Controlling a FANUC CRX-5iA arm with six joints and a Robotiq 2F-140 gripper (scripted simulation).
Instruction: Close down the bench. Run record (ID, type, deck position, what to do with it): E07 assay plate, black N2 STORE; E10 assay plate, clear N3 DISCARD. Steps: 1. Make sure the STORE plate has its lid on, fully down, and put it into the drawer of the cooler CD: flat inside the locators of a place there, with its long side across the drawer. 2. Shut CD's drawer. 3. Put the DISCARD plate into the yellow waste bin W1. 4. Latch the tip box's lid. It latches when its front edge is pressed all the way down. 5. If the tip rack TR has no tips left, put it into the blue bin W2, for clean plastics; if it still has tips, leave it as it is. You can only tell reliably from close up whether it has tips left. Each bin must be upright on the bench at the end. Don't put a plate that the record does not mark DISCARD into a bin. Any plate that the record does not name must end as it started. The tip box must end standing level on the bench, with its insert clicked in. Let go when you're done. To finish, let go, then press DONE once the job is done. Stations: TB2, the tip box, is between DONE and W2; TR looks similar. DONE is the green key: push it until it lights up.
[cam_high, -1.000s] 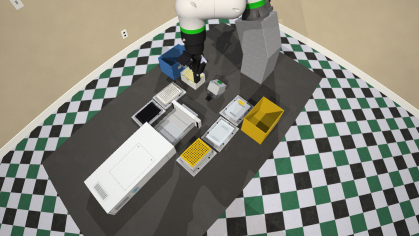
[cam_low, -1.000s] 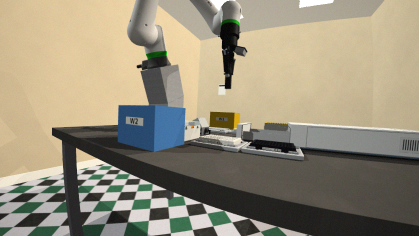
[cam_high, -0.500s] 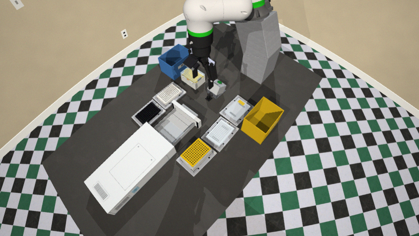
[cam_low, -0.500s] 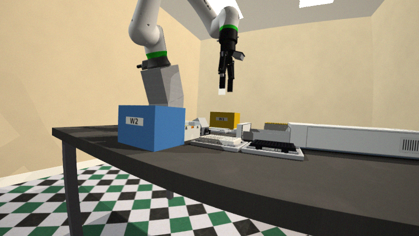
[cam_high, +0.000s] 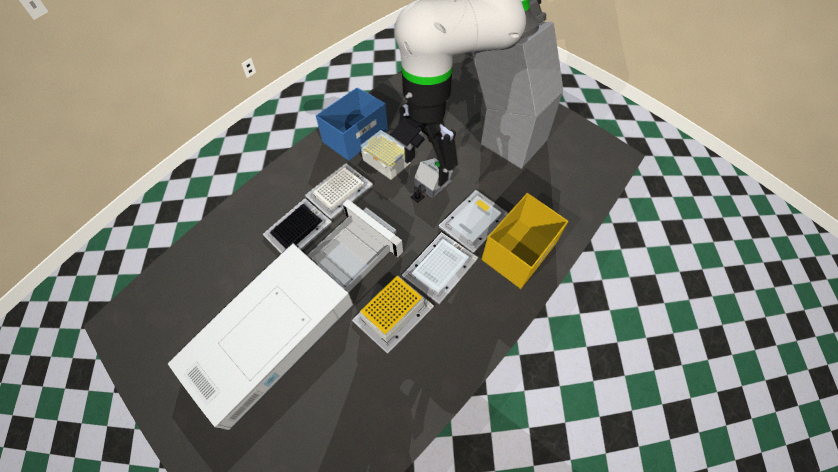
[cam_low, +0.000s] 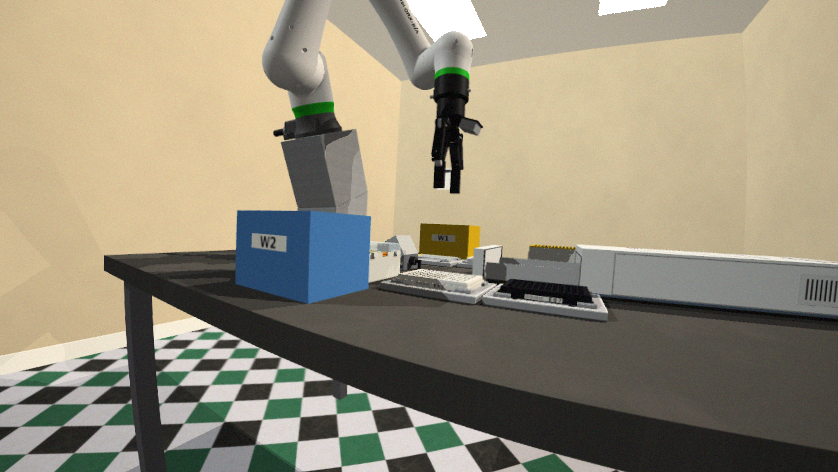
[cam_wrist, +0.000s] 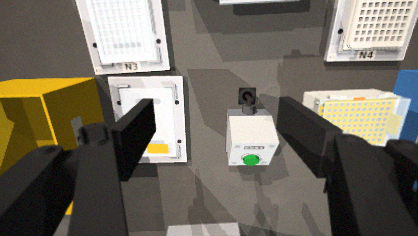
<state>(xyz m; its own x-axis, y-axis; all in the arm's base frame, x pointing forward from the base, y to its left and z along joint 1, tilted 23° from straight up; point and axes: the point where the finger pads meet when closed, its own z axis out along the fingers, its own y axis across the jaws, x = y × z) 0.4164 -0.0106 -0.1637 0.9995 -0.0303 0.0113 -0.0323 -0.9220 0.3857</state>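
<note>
My hand is 210 mm above the lid, 110 mm to the right of it and 80 mm past it. From my hand the other things lie so: DONE key box: 170 mm below, 110 mm behind, 60 mm to the right; tip box TB2: 220 mm to the right, 180 mm below, 80 mm behind; nest N3: 220 mm below, 130 mm to the left, 90 mm ahead.
</note>
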